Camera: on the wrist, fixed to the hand. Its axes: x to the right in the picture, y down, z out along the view.
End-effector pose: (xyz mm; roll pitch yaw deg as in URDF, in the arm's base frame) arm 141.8 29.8 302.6 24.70 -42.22 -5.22
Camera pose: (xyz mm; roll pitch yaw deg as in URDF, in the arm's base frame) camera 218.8 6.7 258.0 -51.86 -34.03 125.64
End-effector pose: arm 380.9 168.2 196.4 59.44 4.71 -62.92
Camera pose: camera 422.7 165.1 114.6 42.67 -84.78 -11.31
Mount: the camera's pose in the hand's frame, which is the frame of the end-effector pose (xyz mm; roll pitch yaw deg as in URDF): 28.4 -50.4 -71.4 3.34 -26.46 91.63
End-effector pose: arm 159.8 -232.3 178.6 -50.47 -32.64 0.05
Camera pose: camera 187.3 -319.4 188.4 -30.52 20.86 77.82
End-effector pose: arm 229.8 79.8 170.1 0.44 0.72 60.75
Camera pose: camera 286.7 79.4 98.0 4.13 -26.92 152.02
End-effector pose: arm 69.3 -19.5 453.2 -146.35 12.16 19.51
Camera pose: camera 112.0 -1.8 532.6 158.58 57.35 -93.11
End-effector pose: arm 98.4 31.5 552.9 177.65 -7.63 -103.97
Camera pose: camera 145.5 0.2 625.3 -168.23 24.10 167.85
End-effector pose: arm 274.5 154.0 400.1 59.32 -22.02 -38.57
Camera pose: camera 340.7 146.8 336.8 -76.24 -66.16 130.97
